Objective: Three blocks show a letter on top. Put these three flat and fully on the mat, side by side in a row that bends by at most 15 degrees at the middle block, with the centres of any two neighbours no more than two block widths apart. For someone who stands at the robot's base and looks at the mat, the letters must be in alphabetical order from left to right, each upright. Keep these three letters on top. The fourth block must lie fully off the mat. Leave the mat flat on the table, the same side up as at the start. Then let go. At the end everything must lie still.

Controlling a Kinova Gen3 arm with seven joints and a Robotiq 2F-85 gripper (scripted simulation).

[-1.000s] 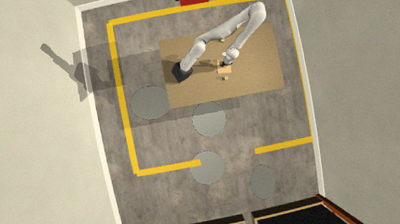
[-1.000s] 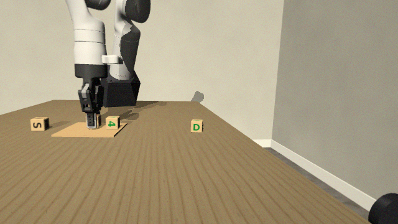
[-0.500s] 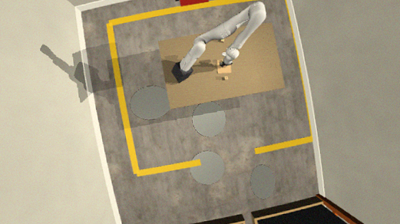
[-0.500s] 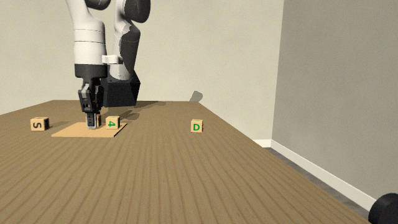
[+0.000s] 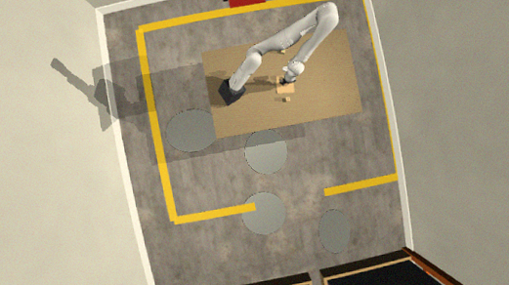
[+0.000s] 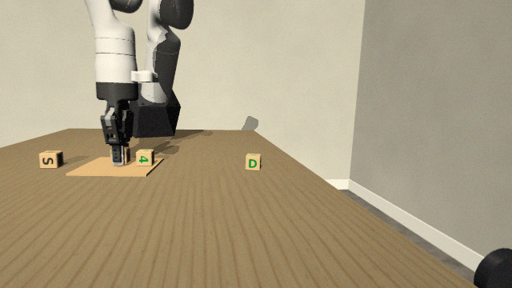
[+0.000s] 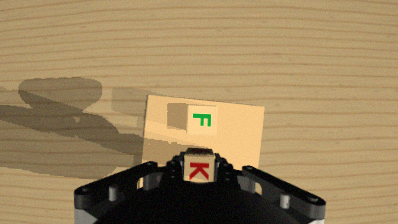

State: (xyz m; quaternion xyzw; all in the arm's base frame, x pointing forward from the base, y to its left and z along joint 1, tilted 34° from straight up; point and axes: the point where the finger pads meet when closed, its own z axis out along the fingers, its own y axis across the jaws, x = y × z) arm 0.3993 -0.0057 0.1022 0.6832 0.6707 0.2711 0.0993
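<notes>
The tan mat is 3 cm below my hand.
</notes>
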